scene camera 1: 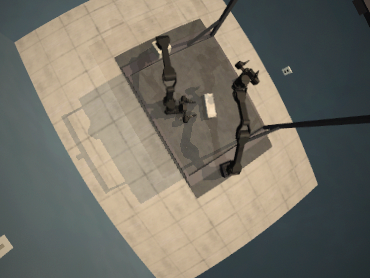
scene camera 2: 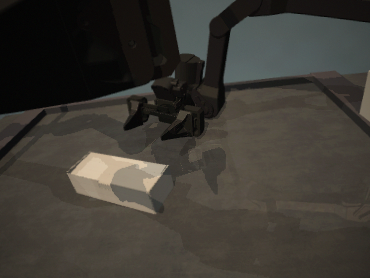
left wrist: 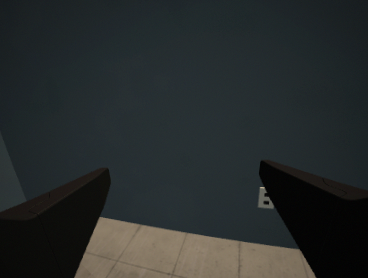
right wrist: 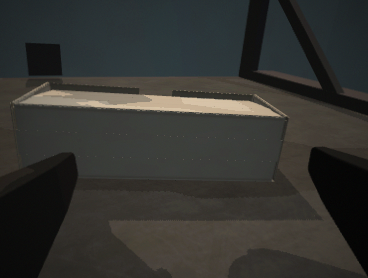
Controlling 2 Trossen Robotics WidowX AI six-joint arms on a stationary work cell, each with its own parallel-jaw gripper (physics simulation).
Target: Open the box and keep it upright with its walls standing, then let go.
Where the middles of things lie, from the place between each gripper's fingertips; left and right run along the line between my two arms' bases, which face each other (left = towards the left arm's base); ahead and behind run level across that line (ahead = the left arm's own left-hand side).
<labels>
My right hand is 440 mm past the dark cube (right wrist: 43, 59), 30 mm to the left of it and 20 mm above it.
My left gripper is now 27 cm above the dark cube, 3 cm to the right of it and 2 cm past it.
</labels>
